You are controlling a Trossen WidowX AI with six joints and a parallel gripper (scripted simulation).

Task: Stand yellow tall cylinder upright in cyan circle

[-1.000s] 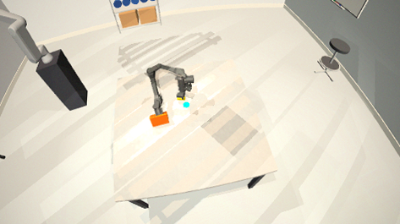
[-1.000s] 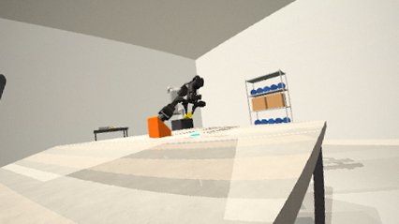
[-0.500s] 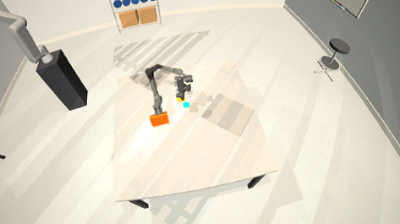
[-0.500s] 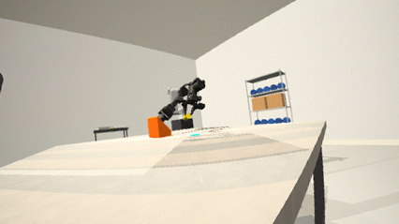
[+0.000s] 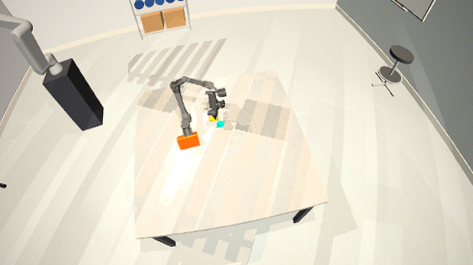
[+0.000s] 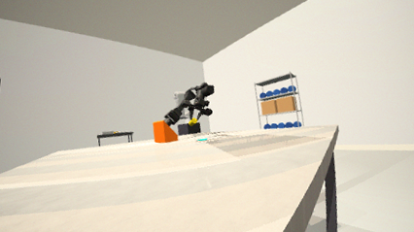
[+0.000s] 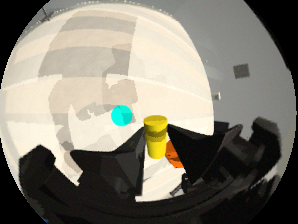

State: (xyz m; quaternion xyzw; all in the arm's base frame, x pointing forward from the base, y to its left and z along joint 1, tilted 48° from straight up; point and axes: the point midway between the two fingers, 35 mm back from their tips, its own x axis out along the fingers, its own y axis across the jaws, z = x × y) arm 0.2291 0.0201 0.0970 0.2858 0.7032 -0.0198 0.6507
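The cyan circle is 12 cm below my gripper tip, 3 cm to the left of it and 3 cm ahead of it. From my gripper tip the other things lie so: yellow cylinder 2 cm behind, 1 cm to the left, 1 cm below.
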